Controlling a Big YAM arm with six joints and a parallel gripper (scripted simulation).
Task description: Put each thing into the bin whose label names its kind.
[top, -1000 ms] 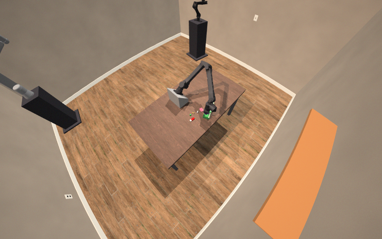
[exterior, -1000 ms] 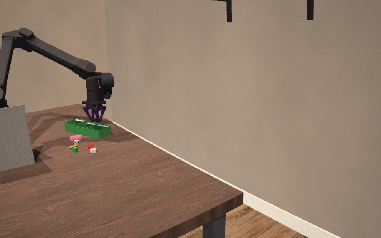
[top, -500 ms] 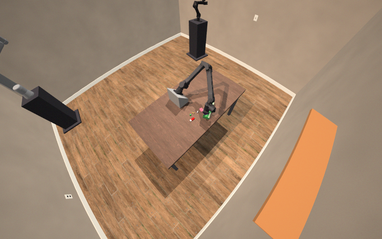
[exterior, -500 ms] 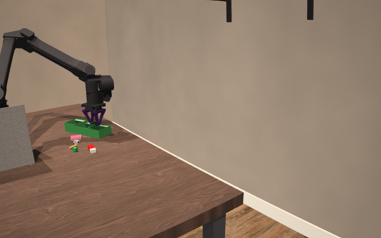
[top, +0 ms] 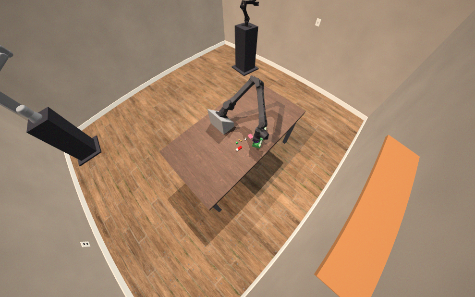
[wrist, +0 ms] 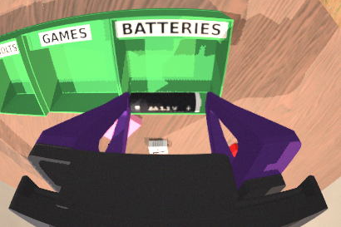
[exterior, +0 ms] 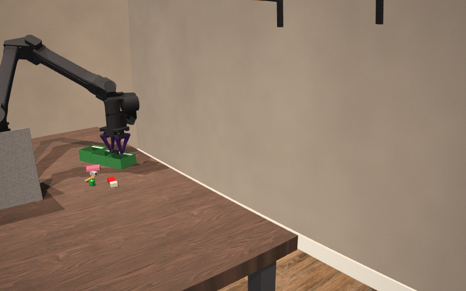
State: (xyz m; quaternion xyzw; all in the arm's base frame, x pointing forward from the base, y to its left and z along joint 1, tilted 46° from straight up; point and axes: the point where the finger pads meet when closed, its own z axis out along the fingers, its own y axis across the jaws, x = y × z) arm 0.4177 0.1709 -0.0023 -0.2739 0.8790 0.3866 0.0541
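Right now my hand is right at the black battery. Also, from my hand: green three-part bin 3 cm behind, 8 cm to the left, 4 cm below; pink pad 10 cm behind, 1 cm to the left, 6 cm below; white piece 10 cm behind, 5 cm to the right, 5 cm below.
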